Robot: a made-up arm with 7 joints. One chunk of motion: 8 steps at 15 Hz.
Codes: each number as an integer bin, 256 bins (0 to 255) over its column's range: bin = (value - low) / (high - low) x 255, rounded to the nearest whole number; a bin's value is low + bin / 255 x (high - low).
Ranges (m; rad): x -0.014..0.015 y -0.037..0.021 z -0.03..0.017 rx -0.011..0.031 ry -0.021..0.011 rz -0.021..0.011
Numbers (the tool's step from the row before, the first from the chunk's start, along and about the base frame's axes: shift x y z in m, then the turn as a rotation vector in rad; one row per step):
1: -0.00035 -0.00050 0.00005 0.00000 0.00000 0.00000
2: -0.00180 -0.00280 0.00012 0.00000 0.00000 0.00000
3: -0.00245 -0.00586 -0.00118 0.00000 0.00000 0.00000
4: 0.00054 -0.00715 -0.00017 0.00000 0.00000 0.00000
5: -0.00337 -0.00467 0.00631 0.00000 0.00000 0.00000
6: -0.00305 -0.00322 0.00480 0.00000 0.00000 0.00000
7: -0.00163 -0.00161 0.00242 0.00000 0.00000 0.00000
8: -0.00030 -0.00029 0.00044 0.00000 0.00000 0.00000
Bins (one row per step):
1: 120 160 163 67 167 167
2: 107 150 163 67 167 167
3: 102 137 156 67 167 167
4: 128 131 162 67 167 167
5: 93 142 197 67 167 167
6: 96 149 189 67 167 167
7: 109 156 176 67 167 167
8: 120 161 165 67 167 167

